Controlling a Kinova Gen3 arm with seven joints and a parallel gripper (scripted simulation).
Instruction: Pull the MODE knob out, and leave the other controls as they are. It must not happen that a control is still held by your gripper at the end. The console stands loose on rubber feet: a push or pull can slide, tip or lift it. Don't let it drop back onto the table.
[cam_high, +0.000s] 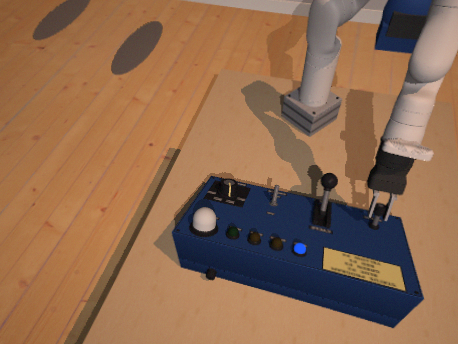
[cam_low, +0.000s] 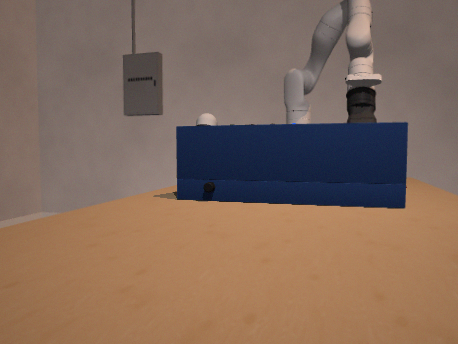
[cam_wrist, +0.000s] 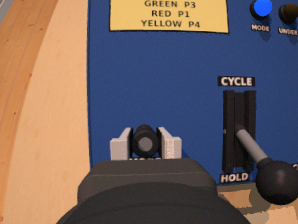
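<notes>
My gripper is now 1 cm above the mode knob. From my hand the other things lie so: cycle lever: 3 cm behind, 12 cm to the right, 1 cm below; then blue console: 2 cm ahead, 18 cm to the right, 4 cm below; then toggle switch: 2 cm behind, 24 cm to the right, 3 cm below.
</notes>
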